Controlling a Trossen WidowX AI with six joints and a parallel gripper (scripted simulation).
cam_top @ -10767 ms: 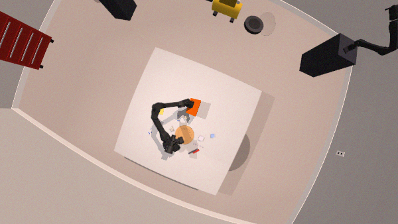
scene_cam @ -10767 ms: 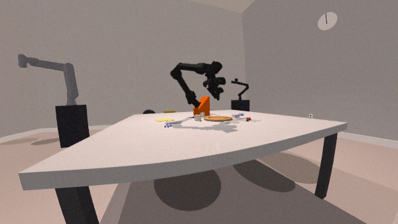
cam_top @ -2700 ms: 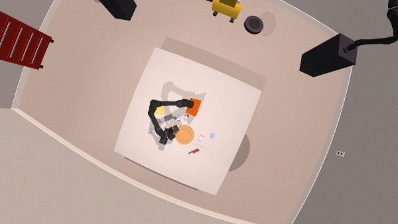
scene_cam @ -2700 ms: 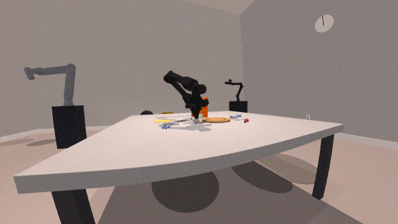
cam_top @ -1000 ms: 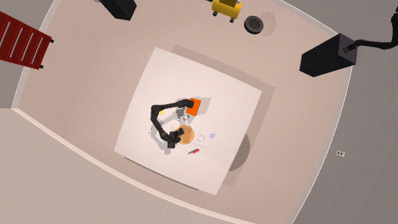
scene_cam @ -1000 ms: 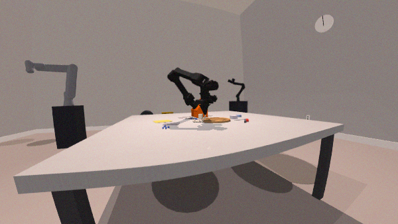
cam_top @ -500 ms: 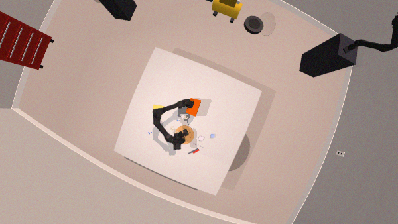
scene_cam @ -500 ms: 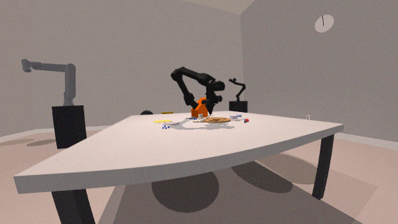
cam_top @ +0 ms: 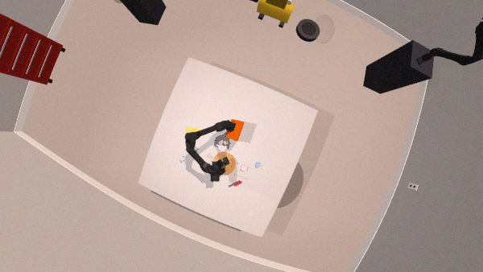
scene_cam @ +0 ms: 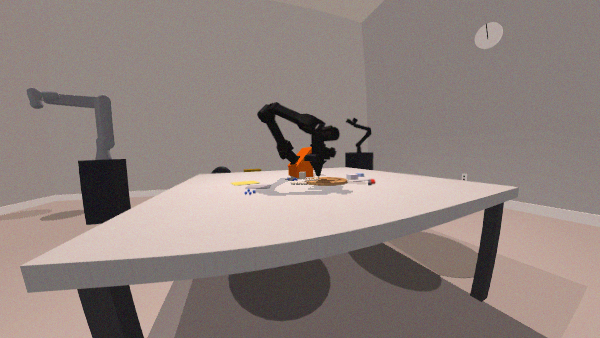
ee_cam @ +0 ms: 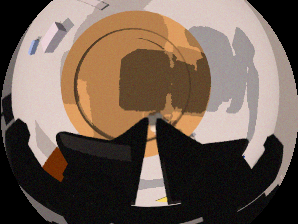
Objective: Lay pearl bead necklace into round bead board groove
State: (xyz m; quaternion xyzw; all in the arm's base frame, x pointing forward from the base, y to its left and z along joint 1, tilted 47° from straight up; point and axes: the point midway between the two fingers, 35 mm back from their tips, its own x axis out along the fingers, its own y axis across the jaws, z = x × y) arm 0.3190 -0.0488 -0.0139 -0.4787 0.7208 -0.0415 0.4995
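My gripper tip is now 40 mm to the right of the round tan bead board and 20 mm above it. Round my gripper tip: tool 140 mm ahead, 190 mm to the left, 30 mm below; white square 20 mm behind, 210 mm to the left, 20 mm below; pale blue cube 80 mm behind, 320 mm to the left, 20 mm below.
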